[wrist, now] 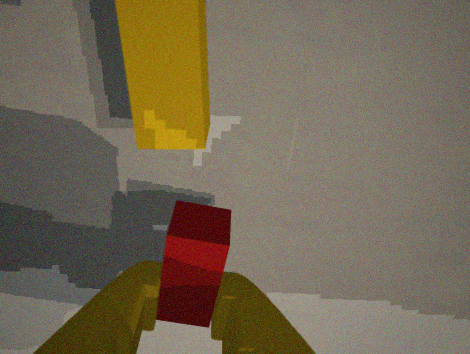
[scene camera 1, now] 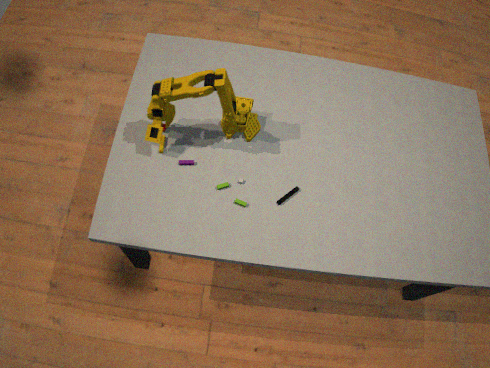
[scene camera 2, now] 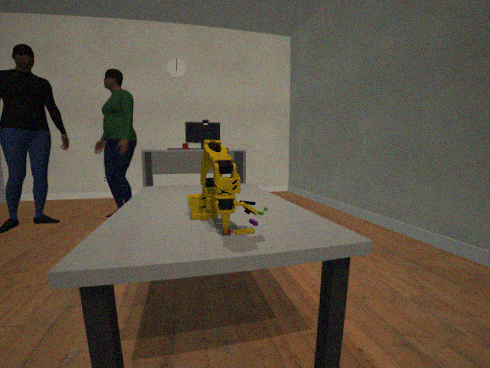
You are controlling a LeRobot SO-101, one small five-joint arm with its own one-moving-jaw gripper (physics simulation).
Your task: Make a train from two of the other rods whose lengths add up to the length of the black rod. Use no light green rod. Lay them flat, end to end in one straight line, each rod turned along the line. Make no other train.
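Places are measured from the arm's base along level axes (x ahead, y right, z down), in metres.
Pixels of known places: hand, its tool point: (wrist: 161, 287) (scene camera 1: 165, 126) (scene camera 2: 225, 230); arm's base, origin of its link: (scene camera 1: 239, 132) (scene camera 2: 209, 215).
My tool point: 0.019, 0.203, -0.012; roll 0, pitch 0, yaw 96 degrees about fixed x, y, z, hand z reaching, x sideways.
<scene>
Ahead of a thing's pixels: the offset from my tool point to its top centre, as dx, dy, dz. Level surfaces: height alone.
My gripper (scene camera 1: 163, 127) (scene camera 2: 227, 231) (wrist: 191, 281) is shut on a short red rod {+0.004, +0.005, -0.003} (wrist: 194, 272), its jaws pressing on both sides. The held rod is low over the table; whether it touches is unclear. A yellow rod {+0.052, +0.000, +0.002} (scene camera 1: 161, 144) (scene camera 2: 245, 231) (wrist: 165, 75) lies flat beyond the red rod's end face, with a gap between them, set slightly to the left in the wrist view. A purple rod {+0.097, -0.075, +0.002} (scene camera 1: 186, 162) (scene camera 2: 253, 222) lies near the yellow one. The black rod {+0.150, -0.351, +0.002} (scene camera 1: 288, 195) lies diagonally farther right in scene camera 1.
Two light green rods {+0.149, -0.179, +0.002} (scene camera 1: 223, 186) {+0.188, -0.231, +0.002} (scene camera 1: 241, 203) and a small white cube {+0.128, -0.224, +0.002} (scene camera 1: 241, 181) lie between the purple and black rods. The grey table {dz +0.011} (scene camera 1: 350, 150) has its left edge close beyond the gripper. Arm shadows darken the table around the red rod.
</scene>
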